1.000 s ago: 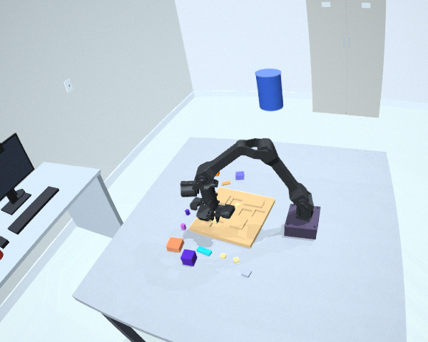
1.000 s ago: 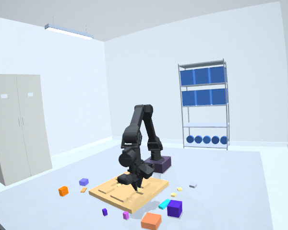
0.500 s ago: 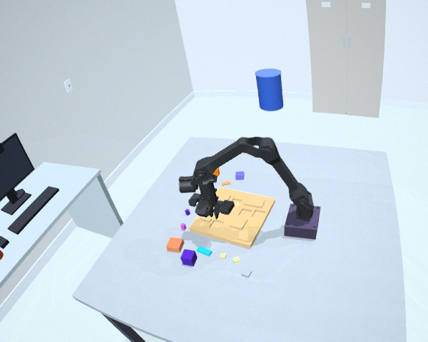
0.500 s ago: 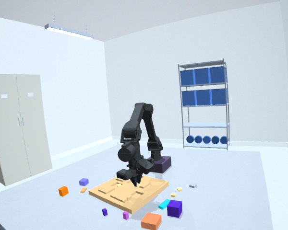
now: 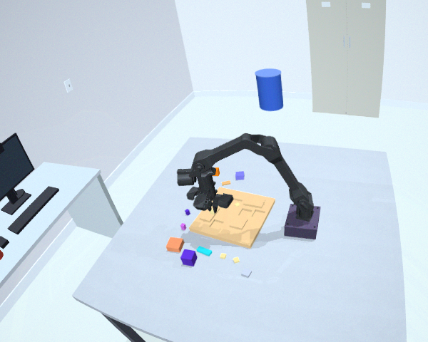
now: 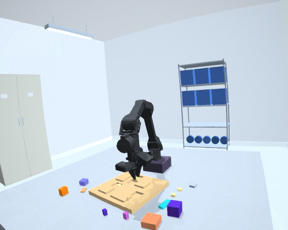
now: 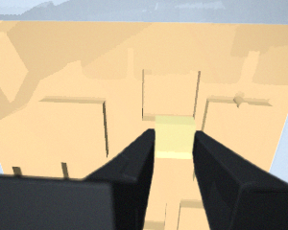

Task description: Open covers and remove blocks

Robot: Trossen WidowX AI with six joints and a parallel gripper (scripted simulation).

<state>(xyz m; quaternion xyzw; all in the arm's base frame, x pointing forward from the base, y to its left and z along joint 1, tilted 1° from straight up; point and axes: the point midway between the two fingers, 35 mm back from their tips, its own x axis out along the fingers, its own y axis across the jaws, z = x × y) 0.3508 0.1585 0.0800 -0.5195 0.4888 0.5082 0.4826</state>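
My gripper tip is now 110 mm to the left of the puzzle board, 90 mm above it and 30 mm past it. Also, from my gripper tip: purple block: 180 mm ahead, 90 mm below, 30 mm to the right; magenta block: 140 mm ahead, 90 mm below, 60 mm to the left; cyan bar: 140 mm to the left, 100 mm below, 20 mm behind.
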